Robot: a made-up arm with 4 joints. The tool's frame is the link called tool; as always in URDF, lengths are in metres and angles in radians. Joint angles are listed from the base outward. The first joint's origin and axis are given. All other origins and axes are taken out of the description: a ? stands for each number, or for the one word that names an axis. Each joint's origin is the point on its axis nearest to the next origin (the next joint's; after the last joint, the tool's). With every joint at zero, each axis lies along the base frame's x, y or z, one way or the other. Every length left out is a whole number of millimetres.
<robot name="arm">
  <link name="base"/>
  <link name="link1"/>
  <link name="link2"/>
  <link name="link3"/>
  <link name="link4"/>
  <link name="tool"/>
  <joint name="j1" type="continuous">
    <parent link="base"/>
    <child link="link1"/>
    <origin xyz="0 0.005 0.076" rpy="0 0 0"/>
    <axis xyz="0 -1 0"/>
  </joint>
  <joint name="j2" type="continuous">
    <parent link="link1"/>
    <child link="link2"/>
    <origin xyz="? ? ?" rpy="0 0 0"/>
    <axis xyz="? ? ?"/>
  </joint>
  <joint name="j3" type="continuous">
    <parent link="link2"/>
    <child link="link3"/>
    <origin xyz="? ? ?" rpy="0 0 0"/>
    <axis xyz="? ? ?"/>
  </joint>
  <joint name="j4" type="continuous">
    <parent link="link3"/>
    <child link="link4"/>
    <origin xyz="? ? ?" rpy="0 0 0"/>
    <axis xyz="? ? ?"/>
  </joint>
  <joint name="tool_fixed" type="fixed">
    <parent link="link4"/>
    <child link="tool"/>
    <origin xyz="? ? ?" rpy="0 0 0"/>
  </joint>
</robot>
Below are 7 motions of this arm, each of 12 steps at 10 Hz.
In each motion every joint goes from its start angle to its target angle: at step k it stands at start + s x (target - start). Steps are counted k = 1, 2, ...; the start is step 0. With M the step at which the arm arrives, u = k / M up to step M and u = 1 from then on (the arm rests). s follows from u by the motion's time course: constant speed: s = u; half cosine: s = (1 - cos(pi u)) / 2; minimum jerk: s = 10 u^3 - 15 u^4 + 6 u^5.
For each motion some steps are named. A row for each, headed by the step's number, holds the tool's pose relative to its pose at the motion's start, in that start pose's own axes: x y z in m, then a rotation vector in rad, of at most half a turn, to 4 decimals.
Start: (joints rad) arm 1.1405 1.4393 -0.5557 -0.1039
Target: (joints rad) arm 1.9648 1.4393 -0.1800 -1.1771
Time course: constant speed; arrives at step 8
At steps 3, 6, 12:
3: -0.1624 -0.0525 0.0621 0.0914 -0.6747 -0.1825
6: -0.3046 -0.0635 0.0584 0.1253 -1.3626 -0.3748
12: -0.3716 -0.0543 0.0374 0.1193 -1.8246 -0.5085

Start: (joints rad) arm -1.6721 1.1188 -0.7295 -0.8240
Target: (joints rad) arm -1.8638 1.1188 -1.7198 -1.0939
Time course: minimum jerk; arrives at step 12
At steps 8, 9, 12:
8: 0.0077 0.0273 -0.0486 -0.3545 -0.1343 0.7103
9: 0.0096 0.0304 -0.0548 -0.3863 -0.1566 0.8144
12: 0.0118 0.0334 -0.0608 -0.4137 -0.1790 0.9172

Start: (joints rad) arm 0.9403 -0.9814 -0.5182 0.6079
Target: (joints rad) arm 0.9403 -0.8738 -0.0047 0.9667
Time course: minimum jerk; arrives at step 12
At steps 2, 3, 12:
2: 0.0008 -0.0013 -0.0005 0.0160 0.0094 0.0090
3: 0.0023 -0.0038 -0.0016 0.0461 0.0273 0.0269
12: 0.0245 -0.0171 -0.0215 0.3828 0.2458 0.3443

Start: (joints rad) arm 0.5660 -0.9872 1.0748 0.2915
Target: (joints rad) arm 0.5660 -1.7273 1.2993 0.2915
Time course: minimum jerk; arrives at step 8
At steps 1, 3, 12:
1: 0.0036 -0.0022 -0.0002 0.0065 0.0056 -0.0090
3: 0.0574 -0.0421 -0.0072 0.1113 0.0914 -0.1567
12: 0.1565 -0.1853 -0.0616 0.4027 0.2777 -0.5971

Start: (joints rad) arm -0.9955 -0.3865 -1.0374 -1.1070
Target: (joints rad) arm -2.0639 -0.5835 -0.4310 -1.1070
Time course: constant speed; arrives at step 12
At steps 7, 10, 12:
7: 0.0977 0.1116 -0.3513 0.6540 0.4837 -0.0502
10: 0.0911 0.2153 -0.4735 0.8776 0.7535 -0.0723
12: 0.0713 0.2962 -0.5378 1.0023 0.9523 -0.0827

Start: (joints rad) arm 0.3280 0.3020 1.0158 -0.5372
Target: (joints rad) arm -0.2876 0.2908 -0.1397 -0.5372
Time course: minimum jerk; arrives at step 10
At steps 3, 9, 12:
3: 0.0420 -0.0126 -0.0309 -0.2035 0.0619 0.0263
9: 0.2001 -0.1333 -0.2353 -1.0948 0.5925 0.3249
12: 0.2011 -0.1351 -0.2377 -1.1022 0.5995 0.3297

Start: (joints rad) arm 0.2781 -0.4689 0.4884 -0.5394
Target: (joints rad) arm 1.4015 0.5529 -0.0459 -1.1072
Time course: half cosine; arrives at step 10
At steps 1, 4, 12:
1: -0.0212 0.0009 0.0129 0.0015 -0.0604 0.0276
4: -0.3278 -0.0392 0.0878 0.0293 -0.8790 0.3393
12: -0.7192 -0.2913 -0.2327 0.1553 -2.6573 0.6241

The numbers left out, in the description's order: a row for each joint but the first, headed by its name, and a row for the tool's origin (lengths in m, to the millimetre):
j2: xyz 0.059 0 0.269, axis 0 -1 0
j3: xyz 0.162 0 0.291, axis 1 0 0
j4: xyz 0 -0.042 -0.083, axis 0 1 0
tool: xyz -0.02 0 0.149

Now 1 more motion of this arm.
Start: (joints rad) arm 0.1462 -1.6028 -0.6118 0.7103
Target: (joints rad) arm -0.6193 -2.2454 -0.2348 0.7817
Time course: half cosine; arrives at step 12
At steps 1, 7, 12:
1: 0.0085 0.0011 0.0042 -0.0041 0.0209 0.0146
7: 0.2933 0.1066 0.0172 -0.1170 0.8265 0.4622
12: 0.3885 0.1950 -0.0843 -0.1666 1.3590 0.6442

